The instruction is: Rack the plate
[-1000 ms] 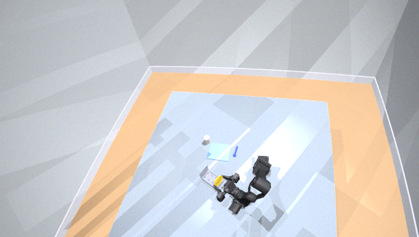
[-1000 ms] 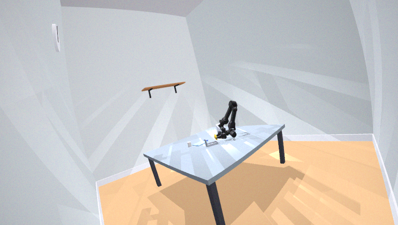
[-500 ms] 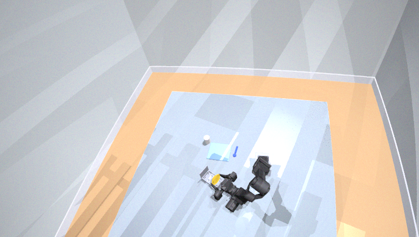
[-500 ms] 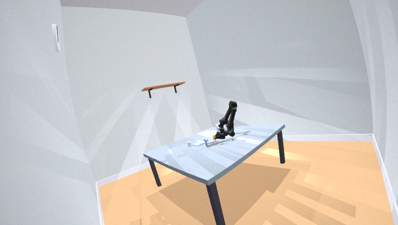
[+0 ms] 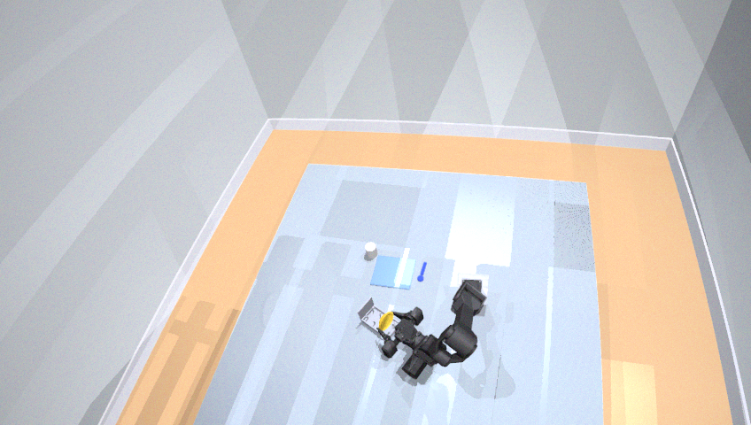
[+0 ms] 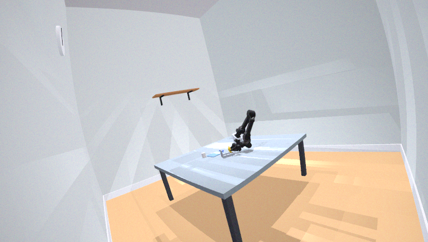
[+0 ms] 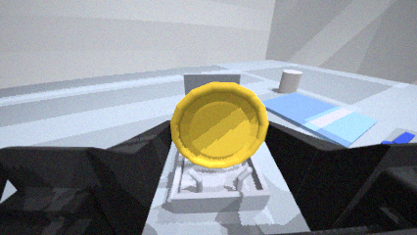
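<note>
My gripper tip is 1 cm past the yellow plate. Round my gripper tip: blue spoon: 22 cm to the right, 10 cm behind, 5 cm below; then grey dish rack: 3 cm below, 2 cm ahead, 1 cm to the right; then light blue mat: 22 cm to the right, 5 cm below, 1 cm ahead.
</note>
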